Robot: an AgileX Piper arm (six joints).
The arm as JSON. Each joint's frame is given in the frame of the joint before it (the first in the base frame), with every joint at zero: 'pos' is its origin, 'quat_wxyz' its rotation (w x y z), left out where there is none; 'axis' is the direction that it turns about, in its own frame. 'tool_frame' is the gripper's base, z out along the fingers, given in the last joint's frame.
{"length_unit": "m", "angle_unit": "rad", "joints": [
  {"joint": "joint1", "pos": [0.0, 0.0, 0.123], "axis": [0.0, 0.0, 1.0]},
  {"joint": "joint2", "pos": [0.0, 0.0, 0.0], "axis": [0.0, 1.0, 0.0]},
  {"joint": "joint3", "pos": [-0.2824, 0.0, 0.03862], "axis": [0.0, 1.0, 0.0]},
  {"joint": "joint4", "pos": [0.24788, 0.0, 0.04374], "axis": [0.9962, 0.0, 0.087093]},
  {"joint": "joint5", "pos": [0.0, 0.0, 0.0], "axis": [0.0, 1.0, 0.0]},
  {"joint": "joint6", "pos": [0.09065, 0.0, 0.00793], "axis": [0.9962, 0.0, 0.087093]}
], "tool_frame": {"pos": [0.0, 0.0, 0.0], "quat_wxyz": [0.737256, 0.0, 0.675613, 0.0]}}
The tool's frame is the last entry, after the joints.
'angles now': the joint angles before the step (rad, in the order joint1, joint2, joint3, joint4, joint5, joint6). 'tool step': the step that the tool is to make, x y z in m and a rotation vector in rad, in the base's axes. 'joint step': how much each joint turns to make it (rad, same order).
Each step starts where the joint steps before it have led.
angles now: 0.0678 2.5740 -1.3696 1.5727 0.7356 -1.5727
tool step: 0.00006 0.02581 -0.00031 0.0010 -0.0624 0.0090
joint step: 0.0662 0.0053 0.0000 0.1277 -0.0252 -0.1047
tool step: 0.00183 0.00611 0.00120 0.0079 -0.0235 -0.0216
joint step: 0.0164 0.0000 0.0000 0.0668 -0.0083 -0.0402
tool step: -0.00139 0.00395 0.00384 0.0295 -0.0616 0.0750
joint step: 0.0000 0.0000 -0.0003 0.0009 0.0623 -0.0806
